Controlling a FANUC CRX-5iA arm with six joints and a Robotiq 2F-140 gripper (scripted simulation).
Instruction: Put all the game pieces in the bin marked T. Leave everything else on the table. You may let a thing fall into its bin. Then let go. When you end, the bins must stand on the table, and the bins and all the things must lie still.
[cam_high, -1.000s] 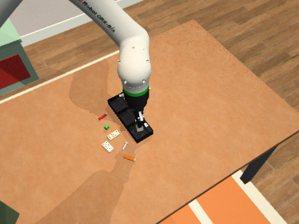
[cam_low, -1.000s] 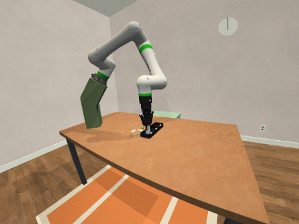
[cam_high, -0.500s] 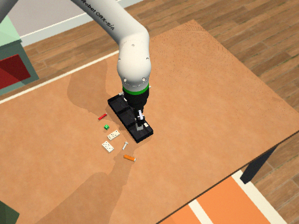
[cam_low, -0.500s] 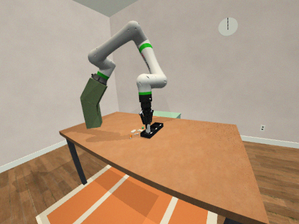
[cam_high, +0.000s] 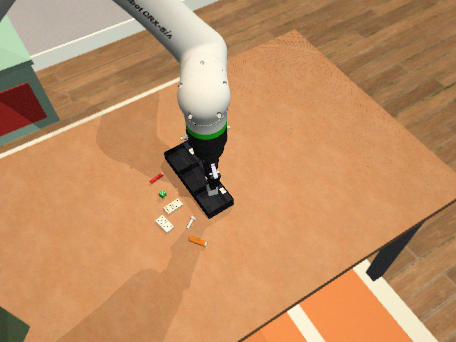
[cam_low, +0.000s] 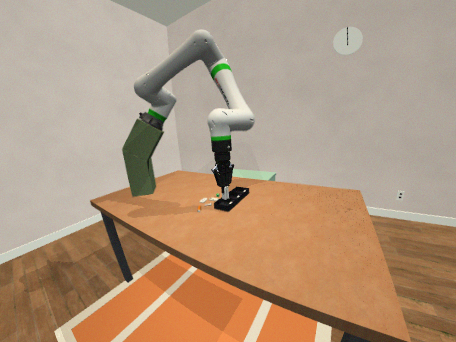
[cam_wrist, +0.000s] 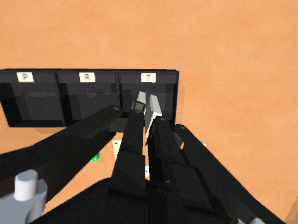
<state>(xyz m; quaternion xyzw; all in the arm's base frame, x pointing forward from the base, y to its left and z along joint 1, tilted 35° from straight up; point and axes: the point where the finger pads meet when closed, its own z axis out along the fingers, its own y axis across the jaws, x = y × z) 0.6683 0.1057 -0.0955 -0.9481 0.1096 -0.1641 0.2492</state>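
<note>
Right now the black three-compartment bin is 20 mm behind my hand, 80 mm to the left of it and 60 mm below it. From my hand the other things lie so: domino: 110 mm behind, 20 mm to the left, 70 mm below; then orange cylinder: 90 mm behind, 110 mm to the right, 70 mm below; then white screw: 80 mm behind, 40 mm to the right, 70 mm below.
</note>
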